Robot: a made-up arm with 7 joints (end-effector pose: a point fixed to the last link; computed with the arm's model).
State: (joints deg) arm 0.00 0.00 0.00 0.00 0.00 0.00 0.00
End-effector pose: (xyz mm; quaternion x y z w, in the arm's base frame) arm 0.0 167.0 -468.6 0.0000 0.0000 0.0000 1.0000
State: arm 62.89 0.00 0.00 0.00 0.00 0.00 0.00
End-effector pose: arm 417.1 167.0 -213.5 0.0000 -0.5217 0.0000 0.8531
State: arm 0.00 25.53 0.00 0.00 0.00 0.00 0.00
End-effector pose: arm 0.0 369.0 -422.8 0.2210 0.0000 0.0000 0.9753
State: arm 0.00 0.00 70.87 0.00 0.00 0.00 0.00
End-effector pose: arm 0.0 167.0 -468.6 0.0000 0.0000 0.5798 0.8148
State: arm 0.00 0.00 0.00 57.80 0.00 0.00 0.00
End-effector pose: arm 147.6 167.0 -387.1 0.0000 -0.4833 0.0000 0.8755
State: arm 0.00 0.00 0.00 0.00 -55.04 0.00 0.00
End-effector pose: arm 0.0 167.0 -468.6 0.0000 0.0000 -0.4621 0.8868
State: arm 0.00 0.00 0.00 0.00 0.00 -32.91 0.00
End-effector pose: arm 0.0 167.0 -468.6 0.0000 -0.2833 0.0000 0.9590
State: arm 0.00 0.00 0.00 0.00 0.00 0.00 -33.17
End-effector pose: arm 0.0 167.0 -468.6 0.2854 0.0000 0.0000 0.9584
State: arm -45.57 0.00 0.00 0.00 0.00 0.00 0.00
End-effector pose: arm -334.6 167.0 -328.0 0.0000 0.3873 0.0000 0.9220
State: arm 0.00 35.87 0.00 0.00 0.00 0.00 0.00
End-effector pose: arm 0.0 441.6 -379.7 0.3079 0.0000 0.0000 0.9514
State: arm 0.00 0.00 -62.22 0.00 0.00 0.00 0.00
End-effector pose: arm 0.0 167.0 -468.6 0.0000 0.0000 -0.5167 0.8562
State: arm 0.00 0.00 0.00 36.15 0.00 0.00 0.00
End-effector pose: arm 102.9 167.0 -435.0 0.0000 -0.3103 0.0000 0.9507
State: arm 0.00 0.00 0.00 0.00 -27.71 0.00 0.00
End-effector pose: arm 0.0 167.0 -468.6 0.0000 0.0000 -0.2395 0.9709
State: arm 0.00 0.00 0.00 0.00 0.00 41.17 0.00
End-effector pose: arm 0.0 167.0 -468.6 0.0000 0.3516 0.0000 0.9362
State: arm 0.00 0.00 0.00 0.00 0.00 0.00 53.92
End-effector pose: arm 0.0 167.0 -468.6 -0.4534 0.0000 0.0000 0.8913
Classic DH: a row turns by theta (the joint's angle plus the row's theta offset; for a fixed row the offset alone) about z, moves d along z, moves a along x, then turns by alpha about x. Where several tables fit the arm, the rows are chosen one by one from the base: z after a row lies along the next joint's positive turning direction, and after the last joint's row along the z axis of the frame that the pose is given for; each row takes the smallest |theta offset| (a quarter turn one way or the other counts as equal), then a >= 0, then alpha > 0; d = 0 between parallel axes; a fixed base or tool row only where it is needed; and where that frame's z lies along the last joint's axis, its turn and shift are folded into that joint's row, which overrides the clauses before.
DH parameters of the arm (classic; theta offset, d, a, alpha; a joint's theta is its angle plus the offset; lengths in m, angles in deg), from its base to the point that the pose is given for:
base (fixed): 0 0 0 90
joint 1: 90 -0.167 0 90
joint 2: 90 0 0 90
joint 3: 90 -0.2942 0 90
joint 4: 0 0 0 -90
joint 5: 0 -0.1744 0 -90
joint 6: -90 0 0 90
joint 7: 90 0 0 90
tool (fixed): -90 0 0 0

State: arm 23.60 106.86 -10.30 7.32 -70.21 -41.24 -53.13
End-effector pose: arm -32.7 615.2 129.4 0.7765 -0.0718 -0.5458 0.3065
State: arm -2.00 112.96 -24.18 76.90 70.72 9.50 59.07
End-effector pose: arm 157.2 501.4 60.7 -0.0951 -0.2792 -0.3382 0.8937
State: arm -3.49 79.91 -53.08 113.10 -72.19 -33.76 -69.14
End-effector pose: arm 86.1 366.8 -171.4 -0.0170 -0.8087 -0.5870 0.0348
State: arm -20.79 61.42 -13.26 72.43 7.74 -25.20 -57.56
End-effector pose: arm 80.5 453.3 -243.9 0.4952 -0.6516 -0.1309 0.5595
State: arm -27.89 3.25 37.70 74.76 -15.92 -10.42 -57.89
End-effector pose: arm -38.4 289.0 -357.2 0.6928 -0.3549 0.2308 0.5838
